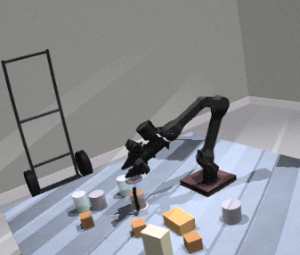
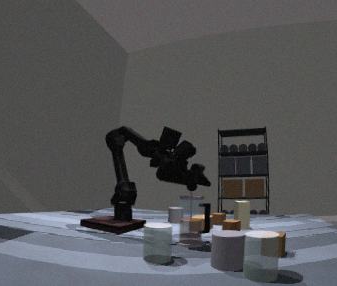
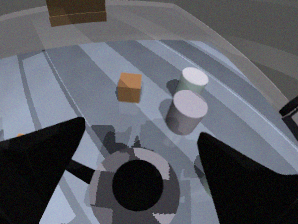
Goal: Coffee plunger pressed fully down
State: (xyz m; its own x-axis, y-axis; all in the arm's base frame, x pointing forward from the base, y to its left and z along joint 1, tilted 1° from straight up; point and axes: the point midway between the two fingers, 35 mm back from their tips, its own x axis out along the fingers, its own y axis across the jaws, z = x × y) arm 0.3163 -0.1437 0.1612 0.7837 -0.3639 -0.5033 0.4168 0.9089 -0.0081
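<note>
The coffee press lies 20 mm behind my gripper tip, 30 mm to the left of it and 90 mm below it.
</note>
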